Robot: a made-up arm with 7 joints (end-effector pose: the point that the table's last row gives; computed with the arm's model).
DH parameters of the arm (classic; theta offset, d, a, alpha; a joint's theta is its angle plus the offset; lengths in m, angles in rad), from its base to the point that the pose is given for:
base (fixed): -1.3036 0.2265 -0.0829 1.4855
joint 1: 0 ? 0.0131 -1.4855
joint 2: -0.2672 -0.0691 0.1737 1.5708
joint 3: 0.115 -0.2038 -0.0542 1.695
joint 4: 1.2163 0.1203 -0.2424 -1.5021
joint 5: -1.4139 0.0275 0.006 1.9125
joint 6: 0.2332 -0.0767 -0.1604 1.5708
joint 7: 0 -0.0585 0.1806 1.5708
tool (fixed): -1.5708 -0.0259 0 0
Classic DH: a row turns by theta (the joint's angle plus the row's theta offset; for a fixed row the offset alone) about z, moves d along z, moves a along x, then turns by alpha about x.
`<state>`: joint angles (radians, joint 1 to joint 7).
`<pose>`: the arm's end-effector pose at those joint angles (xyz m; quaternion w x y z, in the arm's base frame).
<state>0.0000 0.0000 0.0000 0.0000 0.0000 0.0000 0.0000</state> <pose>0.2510 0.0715 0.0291 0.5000 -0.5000 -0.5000 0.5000</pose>
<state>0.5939 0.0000 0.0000 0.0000 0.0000 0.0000 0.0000</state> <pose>0.2793 -0.0078 0.1036 0.2866 -0.6447 -0.3885 0.5927</pose>
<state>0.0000 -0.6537 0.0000 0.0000 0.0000 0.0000 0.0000</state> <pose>0.1934 -0.1695 0.0291 0.6341 -0.6340 -0.3130 0.3130</pose>
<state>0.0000 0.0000 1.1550 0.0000 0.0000 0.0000 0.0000</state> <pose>0.2510 -0.1800 -0.0798 0.1460 -0.6919 -0.1460 0.6919</pose>
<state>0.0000 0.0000 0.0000 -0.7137 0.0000 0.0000 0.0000</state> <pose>0.1009 0.1355 0.0028 0.2946 -0.2980 -0.5992 0.6822</pose>
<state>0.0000 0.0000 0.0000 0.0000 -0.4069 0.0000 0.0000</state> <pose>0.2576 0.0715 0.0190 0.4090 -0.5264 -0.6382 0.3852</pose>
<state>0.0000 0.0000 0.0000 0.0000 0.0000 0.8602 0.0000</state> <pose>0.2510 0.0664 0.0804 0.6629 -0.2459 -0.6630 0.2460</pose>
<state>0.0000 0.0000 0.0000 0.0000 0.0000 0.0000 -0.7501</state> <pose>0.1209 0.0715 0.0599 0.6484 -0.2821 -0.2821 0.6484</pose>
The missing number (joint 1, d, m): 0.1195
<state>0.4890 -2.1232 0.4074 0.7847 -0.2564 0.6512 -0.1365</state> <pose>-0.4582 -0.3201 0.1781 0.2082 -0.8467 0.1188 -0.4749</pose>
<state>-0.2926 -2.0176 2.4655 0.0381 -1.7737 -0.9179 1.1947</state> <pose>-0.6174 -0.0528 0.0279 0.1116 0.3382 0.5270 -0.7716</pose>
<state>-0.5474 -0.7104 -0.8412 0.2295 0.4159 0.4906 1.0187</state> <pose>0.1993 -0.3257 -0.0772 0.7714 -0.4654 -0.1652 -0.4013</pose>
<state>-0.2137 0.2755 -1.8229 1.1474 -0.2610 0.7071 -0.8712</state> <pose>0.2167 0.0092 0.2419 0.7196 0.5455 -0.2762 -0.3290</pose>
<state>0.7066 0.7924 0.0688 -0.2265 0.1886 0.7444 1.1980</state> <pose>0.2429 0.3209 -0.0231 0.1628 -0.3506 -0.8084 0.4440</pose>
